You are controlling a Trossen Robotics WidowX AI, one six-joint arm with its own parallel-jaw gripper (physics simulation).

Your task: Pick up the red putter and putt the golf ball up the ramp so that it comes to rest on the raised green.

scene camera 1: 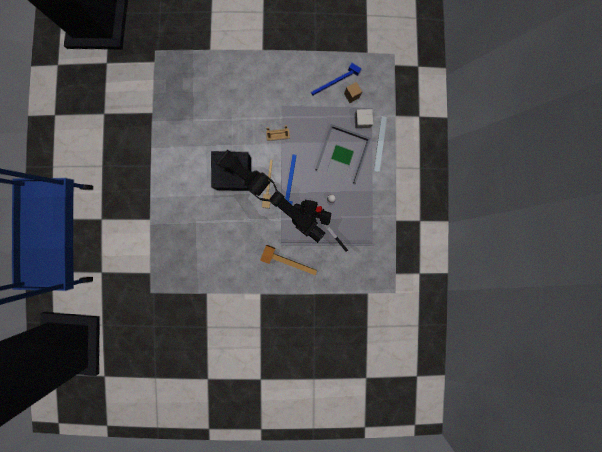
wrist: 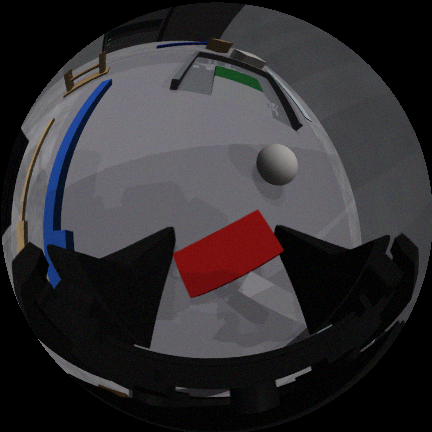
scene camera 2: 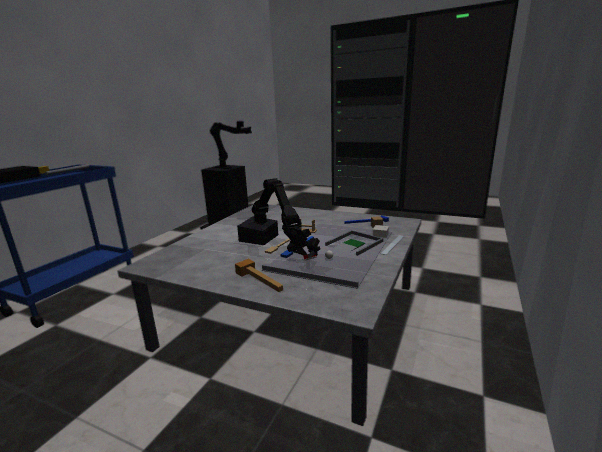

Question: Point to a blue bar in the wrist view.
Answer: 52, 234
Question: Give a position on a grey putting mat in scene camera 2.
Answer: At 344, 265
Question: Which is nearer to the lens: the red putter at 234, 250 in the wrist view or the wooden stick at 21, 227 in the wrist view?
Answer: The red putter.
